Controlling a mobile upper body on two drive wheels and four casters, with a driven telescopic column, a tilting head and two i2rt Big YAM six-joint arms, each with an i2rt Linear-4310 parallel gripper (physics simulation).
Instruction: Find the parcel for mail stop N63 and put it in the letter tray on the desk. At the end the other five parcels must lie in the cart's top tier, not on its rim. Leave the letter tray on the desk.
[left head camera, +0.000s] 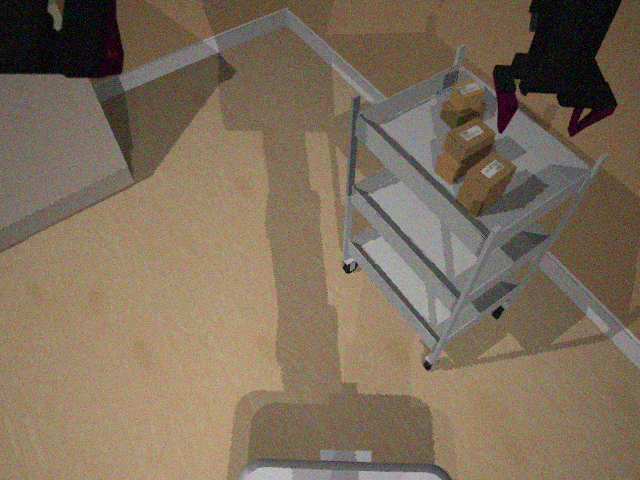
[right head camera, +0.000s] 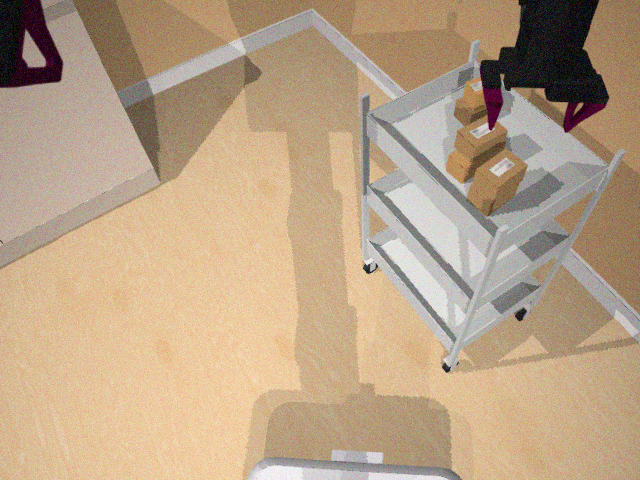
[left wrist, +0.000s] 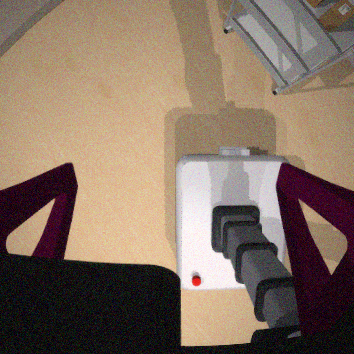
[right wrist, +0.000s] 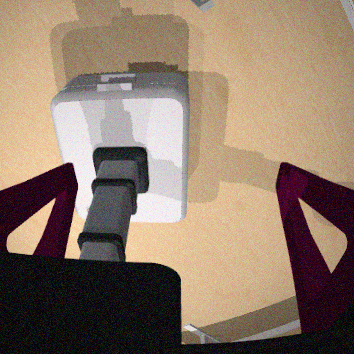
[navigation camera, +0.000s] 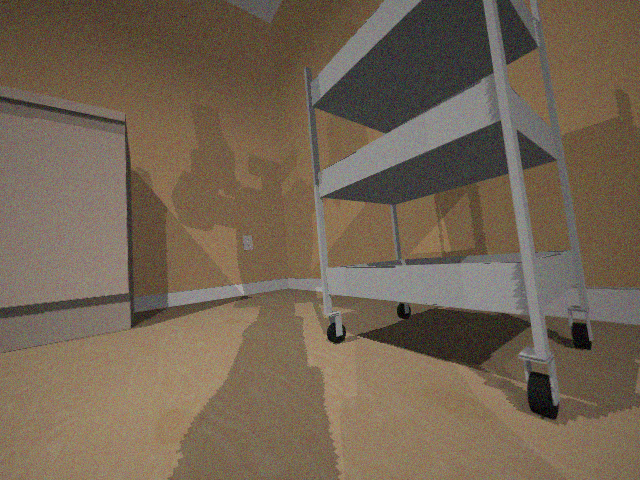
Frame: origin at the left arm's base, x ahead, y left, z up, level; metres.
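Seen in the pictures: left gripper, fingertip midpoint: (left head camera: 48, 63) (left wrist: 176, 173); right gripper, fingertip midpoint: (left head camera: 534, 131) (right head camera: 527, 128) (right wrist: 176, 173).
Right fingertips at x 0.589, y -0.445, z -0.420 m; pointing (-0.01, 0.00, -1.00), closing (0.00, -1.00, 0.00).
A point is followed by its place in that frame.
Brown parcels with white labels, too small to read, lie in the top tier of the grey cart (left head camera: 413, 178) @(y -0.349, x 0.825, z -0.803 m) (right head camera: 423, 176) @(y -0.350, x 0.823, z -0.797 m) (navigation camera: 519, 206) @(y -0.476, x 0.638, z -1.236 m). A back parcel (left head camera: 467, 94) @(y -0.481, x 1.035, z -0.744 m) (right head camera: 471, 94) @(y -0.464, x 1.040, z -0.759 m) and a middle parcel (left head camera: 469, 140) @(y -0.465, x 0.884, z -0.742 m) (right head camera: 479, 143) @(y -0.463, x 0.870, z -0.743 m) each seem to rest on another parcel. A taller parcel (left head camera: 483, 188) @(y -0.482, x 0.764, z -0.756 m) (right head camera: 493, 187) @(y -0.483, x 0.763, z -0.755 m) stands nearest the front corner. My right gripper (left head camera: 537, 132) @(y -0.445, x 0.589, z -0.420 m) (right head camera: 529, 129) @(y -0.445, x 0.589, z -0.420 m) (right wrist: 176, 173) @(y -0.445, x 0.589, z -0.420 m) is open and empty, above the tier's right part. My left gripper (left wrist: 176, 173) @(y 0.005, x 0.348, z -0.131 m) is open and empty, by the pale desk (left head camera: 56, 149) @(y 0.731, x 1.207, z -1.145 m) (right head camera: 72, 149) @(y 0.750, x 1.192, z -1.115 m) (navigation camera: 62, 206) @(y 0.732, x 1.206, z -1.008 m). The letter tray does not show.
The cart stands on casters near the wall's white baseboard (left head camera: 165, 64) @(y 0.616, x 2.027, z -1.455 m) (right head camera: 180, 72) @(y 0.667, x 1.989, z -1.452 m) (navigation camera: 206, 295) @(y 0.609, x 2.033, z -1.468 m). Its corner posts rise above the top tier. Floor lies between desk and cart. My white base (left wrist: 200, 200) @(y -0.071, x 0.126, z -1.247 m) (right wrist: 165, 125) @(y -0.403, x 0.191, z -1.247 m) shows in both wrist views.
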